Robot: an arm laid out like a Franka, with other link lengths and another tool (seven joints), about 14 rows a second.
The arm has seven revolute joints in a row. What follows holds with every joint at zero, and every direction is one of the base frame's.
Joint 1 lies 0.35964 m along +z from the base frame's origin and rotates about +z.
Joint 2 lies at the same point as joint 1 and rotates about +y.
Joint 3 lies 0.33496 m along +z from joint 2 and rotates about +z.
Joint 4 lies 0.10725 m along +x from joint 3 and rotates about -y.
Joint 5 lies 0.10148 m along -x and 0.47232 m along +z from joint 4 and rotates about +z.
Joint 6 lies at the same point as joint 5 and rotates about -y.
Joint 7 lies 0.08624 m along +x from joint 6 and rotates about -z.
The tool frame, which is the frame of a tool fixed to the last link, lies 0.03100 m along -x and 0.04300 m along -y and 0.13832 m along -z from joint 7; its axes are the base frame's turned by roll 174.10, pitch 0.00 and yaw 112.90 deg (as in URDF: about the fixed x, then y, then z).
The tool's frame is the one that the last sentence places.
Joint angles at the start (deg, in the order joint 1, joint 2, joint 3, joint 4, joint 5, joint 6, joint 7):
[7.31, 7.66, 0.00, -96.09, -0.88, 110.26, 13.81]
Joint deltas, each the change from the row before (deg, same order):
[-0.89, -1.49, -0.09, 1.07, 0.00, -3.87, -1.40]
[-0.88, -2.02, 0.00, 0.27, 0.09, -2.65, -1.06]
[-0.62, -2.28, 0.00, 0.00, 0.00, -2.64, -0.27]
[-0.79, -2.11, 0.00, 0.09, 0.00, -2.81, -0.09]
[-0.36, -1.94, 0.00, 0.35, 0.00, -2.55, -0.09]
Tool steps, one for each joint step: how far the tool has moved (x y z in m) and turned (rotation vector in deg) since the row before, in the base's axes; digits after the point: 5 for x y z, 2 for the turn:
[-0.00942, -0.01404, 0.02414, -0.32, 1.30, 0.36]
[-0.01171, -0.01229, 0.02376, -0.05, 0.37, 0.12]
[-0.01492, -0.00881, 0.02378, -0.06, 0.36, -0.39]
[-0.01558, -0.01031, 0.02194, -0.05, 0.61, -0.74]
[-0.01489, -0.00511, 0.02222, -0.02, 0.26, -0.31]

